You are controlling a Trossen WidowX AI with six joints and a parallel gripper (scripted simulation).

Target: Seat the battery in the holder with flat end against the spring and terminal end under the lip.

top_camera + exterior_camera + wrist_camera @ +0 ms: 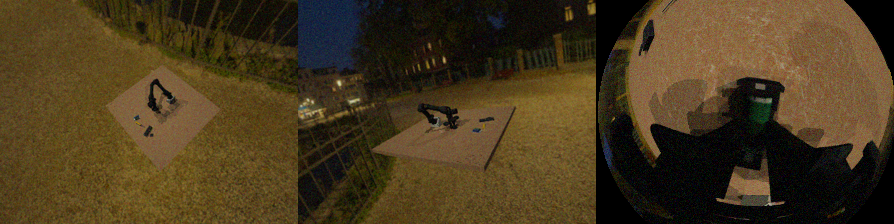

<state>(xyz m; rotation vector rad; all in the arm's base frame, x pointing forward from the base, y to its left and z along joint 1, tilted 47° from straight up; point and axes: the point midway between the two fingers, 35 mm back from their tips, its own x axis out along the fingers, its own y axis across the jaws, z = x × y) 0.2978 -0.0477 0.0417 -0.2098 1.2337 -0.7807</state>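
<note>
Now: the green battery 1 cm above my gripper tip. Also, from my gripper tip: black piece 32 cm ahead, 29 cm to the left, 1 cm below; then yellow screwdriver 33 cm ahead, 6 cm to the left.
</note>
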